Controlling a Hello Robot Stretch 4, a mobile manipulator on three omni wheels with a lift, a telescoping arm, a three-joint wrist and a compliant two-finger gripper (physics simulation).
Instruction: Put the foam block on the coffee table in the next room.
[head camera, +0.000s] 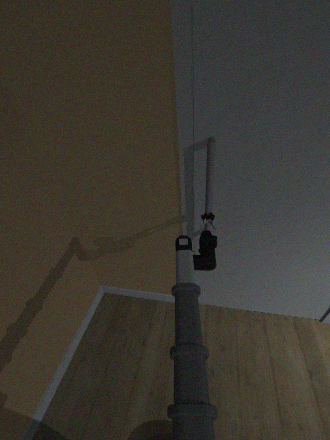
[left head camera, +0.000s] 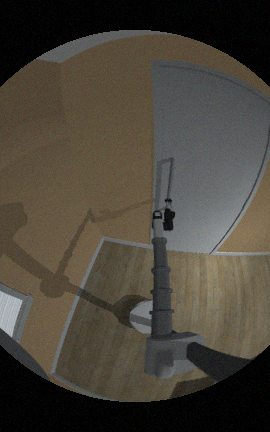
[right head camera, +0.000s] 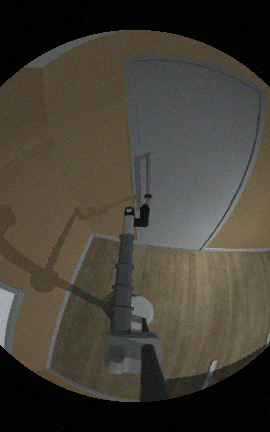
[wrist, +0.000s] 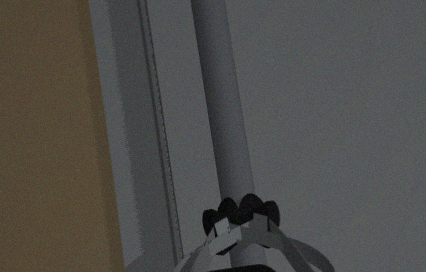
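Pixels of known places: gripper, fingertip midpoint: (head camera: 208, 214) (left head camera: 168, 198) (right head camera: 147, 194) (wrist: 242, 212); robot's base at its link origin: (left head camera: 147, 315) (right head camera: 134, 311).
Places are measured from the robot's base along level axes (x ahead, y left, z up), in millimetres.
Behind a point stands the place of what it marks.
My gripper (head camera: 208, 216) @[y -139, x 896, z 940 mm] (left head camera: 168, 201) @[y -139, x 896, z 940 mm] (right head camera: 148, 196) @[y -139, x 896, z 940 mm] (wrist: 242, 212) @[y -139, x 896, z 940 mm] is shut, its dark fingertips together with no object seen between them. It is in front of the lower part of a long grey door handle (head camera: 210, 175) @[y -137, x 883, z 1152 mm] (left head camera: 170, 180) @[y -135, x 885, z 1120 mm] (right head camera: 148, 172) @[y -139, x 884, z 1150 mm] (wrist: 222, 90) @[y -136, x 883, z 1050 mm]. The bar passes behind the fingertips; whether they touch it I cannot tell. The handle stands upright on a large grey door (head camera: 270, 150) @[y -384, x 922, z 1226 mm] (left head camera: 215, 150) @[y -477, x 905, z 1401 mm] (right head camera: 200, 140) @[y -510, x 899, z 1423 mm] (wrist: 340, 125) @[y -272, x 942, z 1005 mm], near its left edge. The foam block and the coffee table do not show in these views.
An orange-brown wall (head camera: 85, 125) @[y 409, x 1064, z 1360 mm] (left head camera: 110, 125) @[y 305, x 1045, z 1543 mm] (right head camera: 90, 125) @[y 283, x 1041, z 1538 mm] (wrist: 45, 135) @[y 71, x 1003, z 1048 mm] adjoins the door's left side and carries the arm's shadow. Wooden floor (head camera: 260, 370) @[y -450, x 515, z -27 mm] (left head camera: 215, 300) @[y -918, x 63, z -27 mm] (right head camera: 200, 300) @[y -844, x 45, z -28 mm] lies below. A pale round disc (right head camera: 143, 309) @[y -99, x 34, z 187 mm] is beside the arm. A white framed panel (left head camera: 9, 307) @[y 977, x -220, z 923 mm] is at lower left.
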